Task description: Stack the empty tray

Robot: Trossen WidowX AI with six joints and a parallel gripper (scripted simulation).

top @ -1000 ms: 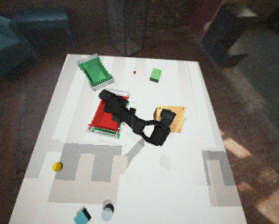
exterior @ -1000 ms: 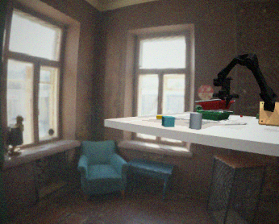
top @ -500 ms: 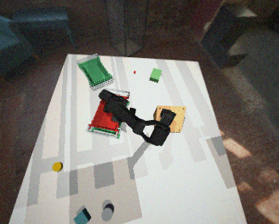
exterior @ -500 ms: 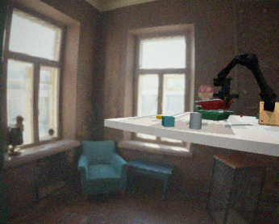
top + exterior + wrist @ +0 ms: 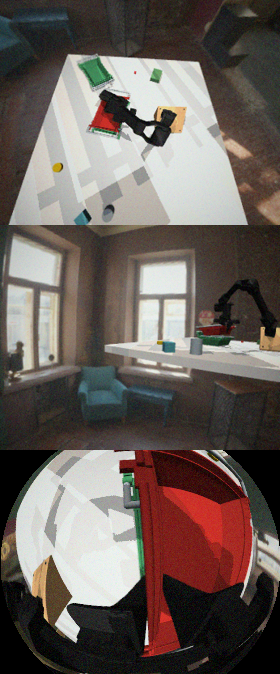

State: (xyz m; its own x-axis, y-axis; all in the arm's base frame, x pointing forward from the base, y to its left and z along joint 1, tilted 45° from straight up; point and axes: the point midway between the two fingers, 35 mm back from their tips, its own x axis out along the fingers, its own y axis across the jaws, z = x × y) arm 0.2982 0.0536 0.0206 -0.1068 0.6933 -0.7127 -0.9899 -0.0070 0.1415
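Right now the red tray is 7 cm ahead of my gripper tip, 3 cm above it and 1 cm to the right of it. Round my gripper tip: yellow disc: 36 cm to the left, 32 cm ahead, 8 cm below; green block: 46 cm to the right, 22 cm behind, 7 cm below; grey cylinder: 53 cm to the left, 6 cm below, 3 cm behind.
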